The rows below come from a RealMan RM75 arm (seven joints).
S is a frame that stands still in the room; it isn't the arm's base.
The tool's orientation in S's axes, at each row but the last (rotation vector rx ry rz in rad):
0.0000, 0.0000, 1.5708
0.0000, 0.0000, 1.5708
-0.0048, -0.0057, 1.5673
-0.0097, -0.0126, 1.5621
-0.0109, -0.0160, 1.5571
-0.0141, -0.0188, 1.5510
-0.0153, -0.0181, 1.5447
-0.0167, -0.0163, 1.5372
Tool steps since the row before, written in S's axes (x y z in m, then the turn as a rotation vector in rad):
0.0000, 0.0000, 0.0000, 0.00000, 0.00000, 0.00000
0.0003, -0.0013, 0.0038, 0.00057, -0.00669, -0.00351
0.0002, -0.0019, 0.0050, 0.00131, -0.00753, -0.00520
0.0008, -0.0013, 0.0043, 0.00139, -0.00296, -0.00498
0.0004, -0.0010, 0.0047, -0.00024, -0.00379, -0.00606
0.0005, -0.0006, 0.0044, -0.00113, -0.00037, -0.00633
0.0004, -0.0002, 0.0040, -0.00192, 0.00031, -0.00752
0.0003, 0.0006, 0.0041, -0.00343, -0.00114, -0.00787
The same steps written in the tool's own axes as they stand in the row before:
0.0000, 0.0000, 0.0000, 0.00000, 0.00000, 0.00000
-0.0013, -0.0003, 0.0038, -0.00669, -0.00057, -0.00351
-0.0019, -0.0002, 0.0050, -0.00753, -0.00130, -0.00520
-0.0013, -0.0009, 0.0043, -0.00296, -0.00134, -0.00499
-0.0010, -0.0005, 0.0047, -0.00381, 0.00029, -0.00604
-0.0006, -0.0006, 0.0044, -0.00041, 0.00125, -0.00630
-0.0002, -0.0005, 0.0040, 0.00024, 0.00209, -0.00748
0.0006, -0.0004, 0.0041, -0.00126, 0.00356, -0.00780

